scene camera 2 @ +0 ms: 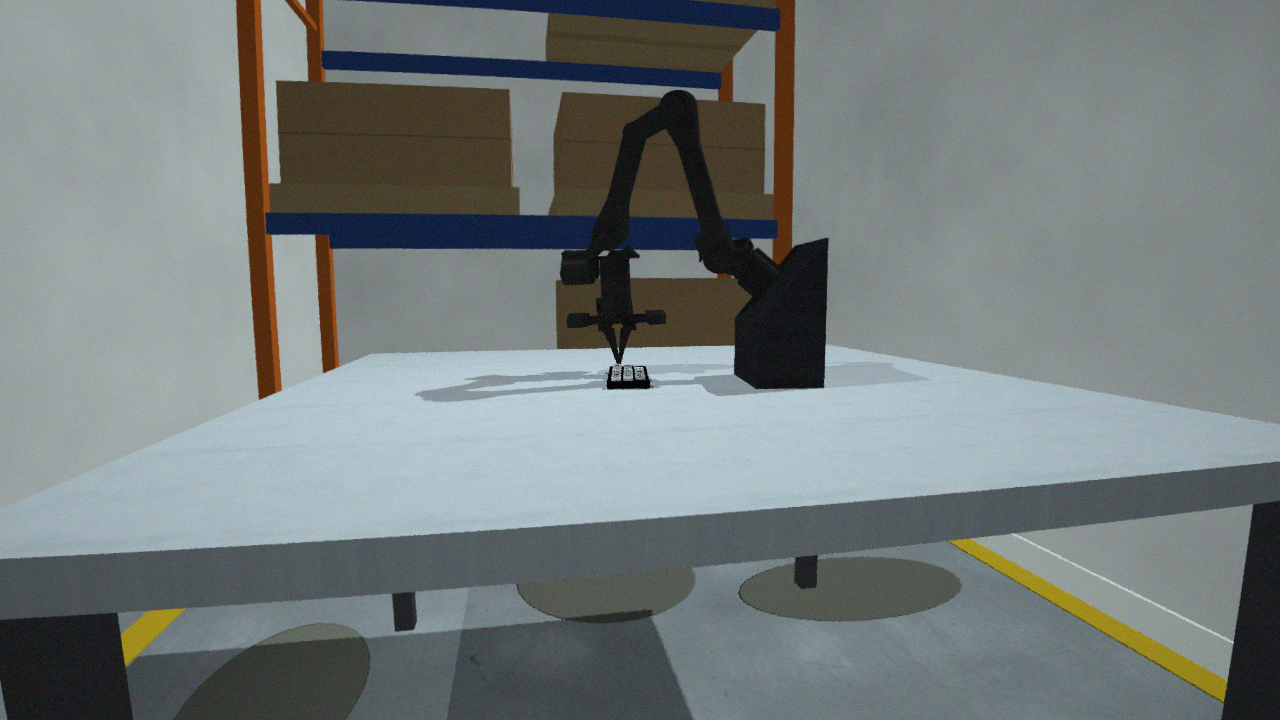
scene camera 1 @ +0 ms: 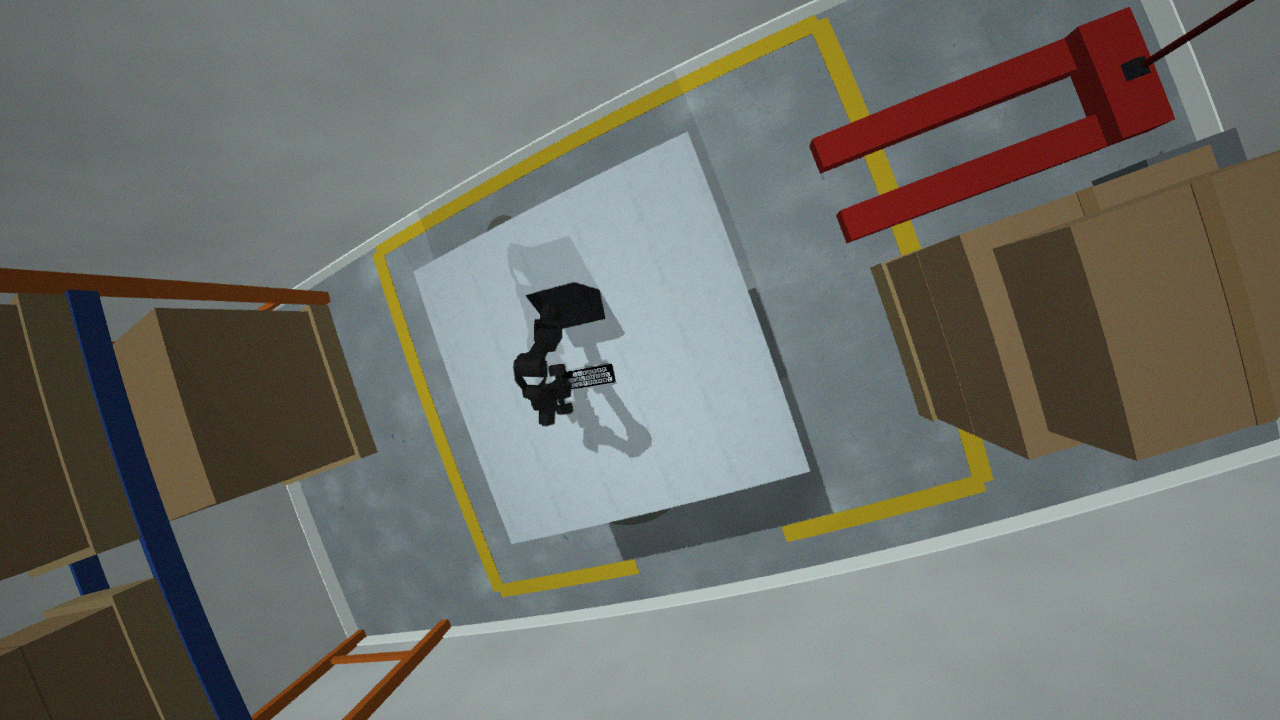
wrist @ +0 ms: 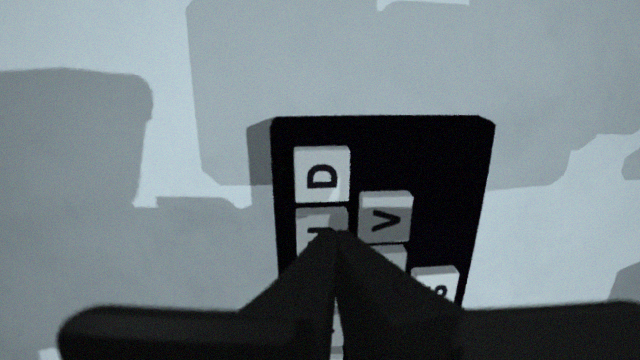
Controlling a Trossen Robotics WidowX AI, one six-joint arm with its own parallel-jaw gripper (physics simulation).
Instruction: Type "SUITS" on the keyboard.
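Pixels of known places: gripper, fingertip midpoint: (scene camera 2: 618,363) (scene camera 1: 570,384) (wrist: 333,243); arm's base, link origin: (scene camera 2: 769,282) (scene camera 1: 550,310).
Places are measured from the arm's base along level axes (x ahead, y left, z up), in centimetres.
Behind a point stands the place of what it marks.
Observation:
The black keyboard (scene camera 1: 591,376) @(y -0.8, x 26.3, z -15.7 cm) (scene camera 2: 628,377) @(y 6.2, x 27.7, z -15.7 cm) (wrist: 430,155) @(y -12.1, x 22.9, z -16.3 cm) with pale keys lies flat on the table. In the wrist view, the D key (wrist: 321,175) @(y -12.4, x 26.4, z -15.7 cm) is at the top left and the V key (wrist: 385,220) @(y -10.4, x 24.7, z -15.7 cm) is right of the fingertips. The U key (wrist: 309,219) @(y -11.0, x 27.1, z -15.7 cm) is below D, its letter mostly hidden by the fingertips. The S key (wrist: 434,281) @(y -7.6, x 23.2, z -15.7 cm) is partly covered at the lower right. The I and T keys cannot be made out. My gripper (scene camera 1: 568,385) @(y -10.2, x 26.5, z -15.4 cm) (scene camera 2: 618,360) @(y -10.2, x 26.5, z -15.4 cm) (wrist: 333,243) @(y -10.2, x 26.5, z -15.4 cm) is shut and empty, pointing down, its tips over the U key's right part. Contact is unclear.
The pale table (scene camera 1: 698,402) @(y 34.2, x 49.4, z -17.5 cm) (scene camera 2: 537,456) @(y 45.9, x 44.5, z -17.5 cm) carries the arm's black base (scene camera 1: 577,304) @(y 9.9, x 1.7, z -0.2 cm) (scene camera 2: 783,326) @(y 13.0, x 3.2, z -7.2 cm). Around it are a shelf rack (scene camera 1: 116,394) (scene camera 2: 257,268) with cardboard boxes, a red pallet jack (scene camera 1: 1123,76) and stacked boxes (scene camera 1: 1154,340).

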